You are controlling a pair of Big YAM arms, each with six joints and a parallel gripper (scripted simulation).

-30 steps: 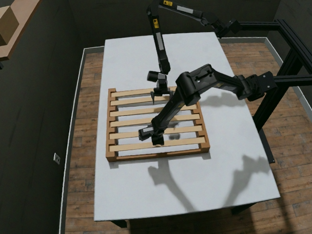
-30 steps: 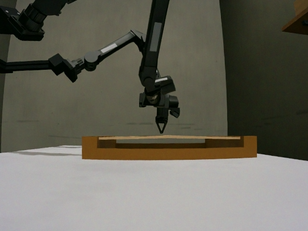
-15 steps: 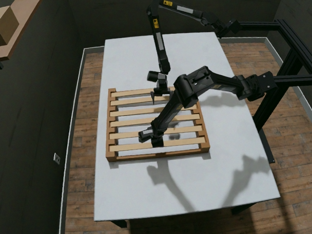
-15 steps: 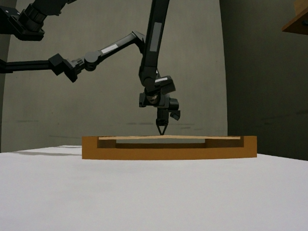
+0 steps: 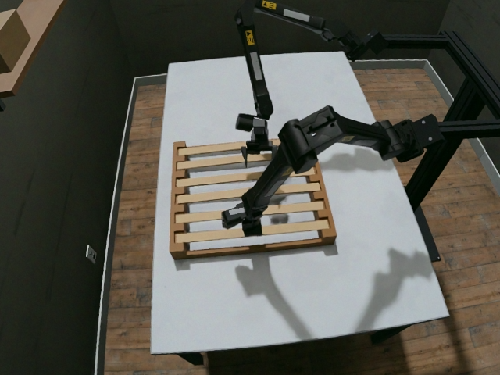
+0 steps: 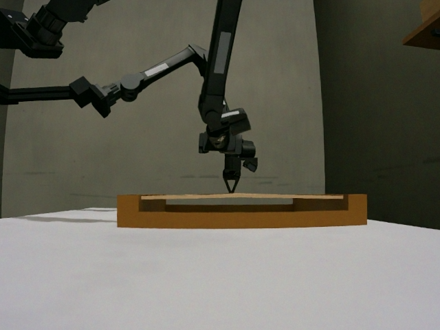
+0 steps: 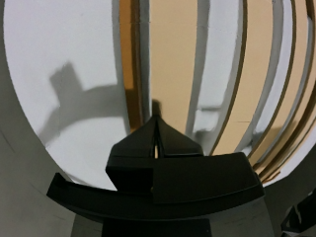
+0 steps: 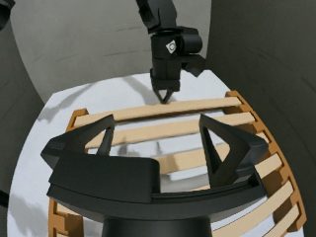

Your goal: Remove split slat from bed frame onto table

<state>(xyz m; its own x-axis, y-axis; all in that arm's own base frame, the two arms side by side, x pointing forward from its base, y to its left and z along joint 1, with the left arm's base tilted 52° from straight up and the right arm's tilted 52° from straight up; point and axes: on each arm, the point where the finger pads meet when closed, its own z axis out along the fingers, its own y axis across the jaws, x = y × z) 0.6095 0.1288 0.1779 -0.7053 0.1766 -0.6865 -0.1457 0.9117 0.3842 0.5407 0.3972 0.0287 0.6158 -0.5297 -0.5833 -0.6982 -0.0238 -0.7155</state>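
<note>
The bed frame is 10 mm behind my left hand, 240 mm to the right of it and 40 mm below it.
</note>
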